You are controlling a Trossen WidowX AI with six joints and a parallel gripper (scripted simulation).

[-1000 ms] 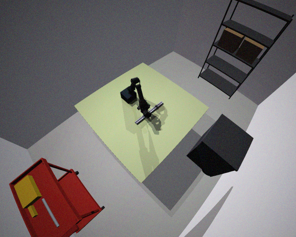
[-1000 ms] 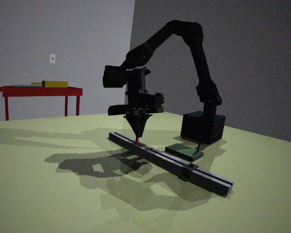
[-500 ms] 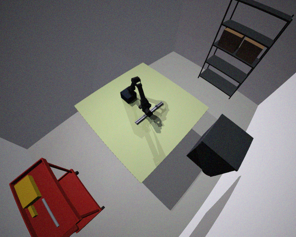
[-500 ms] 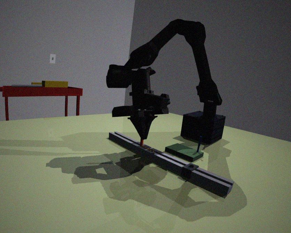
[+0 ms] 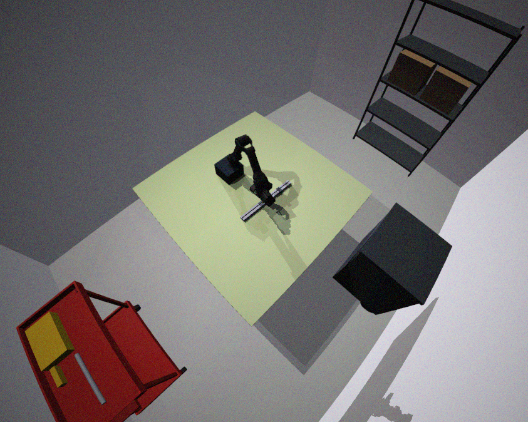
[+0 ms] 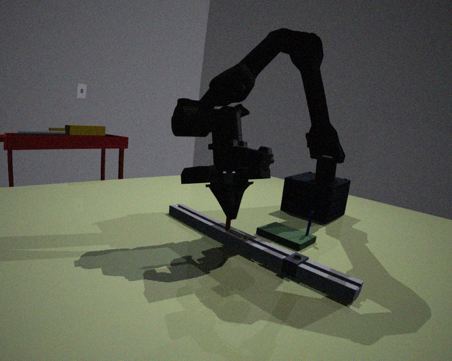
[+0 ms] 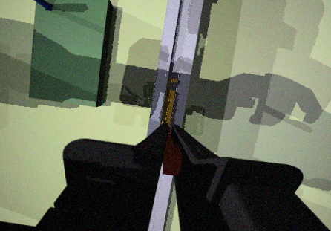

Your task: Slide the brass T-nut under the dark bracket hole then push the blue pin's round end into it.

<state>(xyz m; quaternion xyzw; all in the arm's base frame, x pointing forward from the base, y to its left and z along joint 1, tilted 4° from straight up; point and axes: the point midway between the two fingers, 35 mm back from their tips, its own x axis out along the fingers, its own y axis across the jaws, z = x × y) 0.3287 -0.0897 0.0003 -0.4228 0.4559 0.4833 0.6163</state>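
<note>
Right now my gripper tip is 120 mm to the right of the blue pin, 120 mm past it and 20 mm above it. Round my gripper tip: green tray: 110 mm behind, 100 mm to the left, 40 mm below; then brass T-nut: 20 mm to the left.
</note>
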